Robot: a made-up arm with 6 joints.
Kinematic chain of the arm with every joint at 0, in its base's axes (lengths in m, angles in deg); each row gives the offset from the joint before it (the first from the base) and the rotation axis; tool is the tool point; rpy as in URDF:
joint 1: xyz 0 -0.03 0.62 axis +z
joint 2: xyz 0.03 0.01 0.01 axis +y
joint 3: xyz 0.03 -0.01 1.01 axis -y
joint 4: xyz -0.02 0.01 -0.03 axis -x
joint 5: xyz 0.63 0 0.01 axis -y
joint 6: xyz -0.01 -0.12 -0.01 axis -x
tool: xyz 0.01 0.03 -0.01 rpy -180 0 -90
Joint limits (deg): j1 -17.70..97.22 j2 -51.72..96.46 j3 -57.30..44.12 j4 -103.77..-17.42 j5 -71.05..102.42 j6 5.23..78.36
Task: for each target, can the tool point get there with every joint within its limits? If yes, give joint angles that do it. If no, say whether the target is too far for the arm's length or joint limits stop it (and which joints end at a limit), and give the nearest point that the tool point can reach.
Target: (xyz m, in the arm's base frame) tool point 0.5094 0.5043 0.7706
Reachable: yes | joints 43.97 39.69 -32.99 -85.38 -12.30 60.77
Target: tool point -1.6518 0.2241 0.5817
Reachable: no: joint limits stop it (at a limit: joint 1, joint 3, joint 4, joint 6) | nearest point -0.1335 0.4669 0.5761 | short by 1.538 m
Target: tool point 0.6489 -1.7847 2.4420
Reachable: no: too far | nearest point 0.2051 -0.7730 1.9314 | short by 1.217 m
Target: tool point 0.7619 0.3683 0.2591
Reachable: yes | joints 26.92 76.06 -17.14 -82.60 -37.11 16.63
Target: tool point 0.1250 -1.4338 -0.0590
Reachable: no: joint limits stop it (at a limit: joint 1, joint 2, joint 4, joint 5, joint 6) | nearest point 0.5343 -0.3199 -0.0012 | short by 1.188 m
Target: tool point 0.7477 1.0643 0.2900
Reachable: yes | joints 58.28 75.10 23.37 -41.29 52.17 44.93
